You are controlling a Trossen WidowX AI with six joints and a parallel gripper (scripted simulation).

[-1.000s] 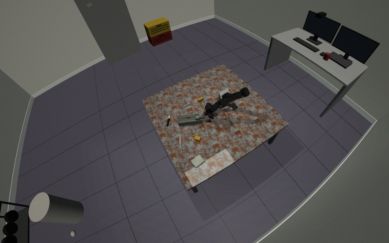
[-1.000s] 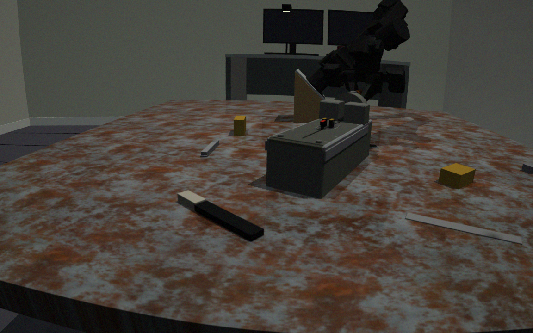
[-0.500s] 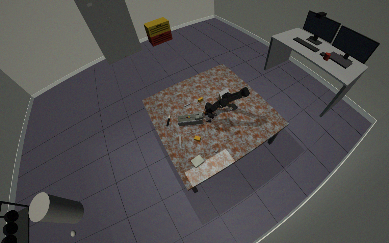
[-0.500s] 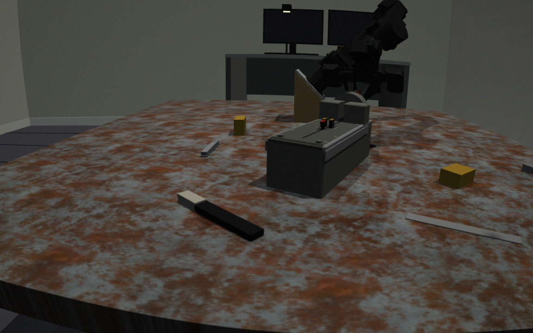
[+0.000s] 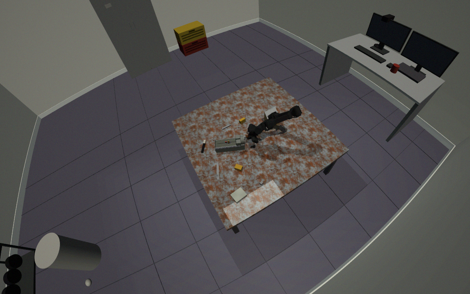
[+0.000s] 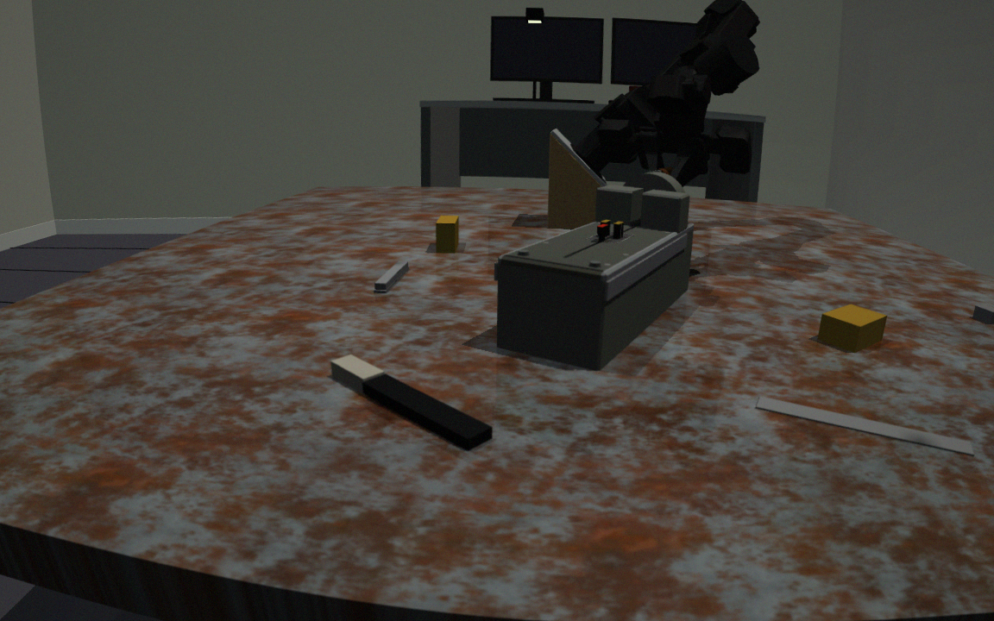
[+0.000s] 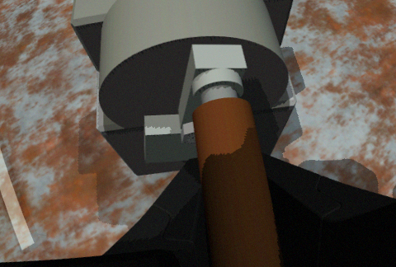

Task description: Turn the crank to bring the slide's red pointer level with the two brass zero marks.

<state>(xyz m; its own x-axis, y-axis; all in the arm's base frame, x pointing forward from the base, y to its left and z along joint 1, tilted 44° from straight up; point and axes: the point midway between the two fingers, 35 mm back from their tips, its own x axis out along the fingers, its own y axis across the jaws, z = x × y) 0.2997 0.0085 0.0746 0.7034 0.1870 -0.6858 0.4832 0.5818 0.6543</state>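
My gripper tip is 1 cm past the brown crank handle, 1 cm to the right of it and 2 cm below it. Round my gripper tip: red pointer 17 cm ahead, 9 cm to the right, 1 cm below; small grey bar 4 cm ahead, 30 cm to the right, 9 cm below; grey strip 37 cm ahead, 7 cm to the left, 9 cm below.
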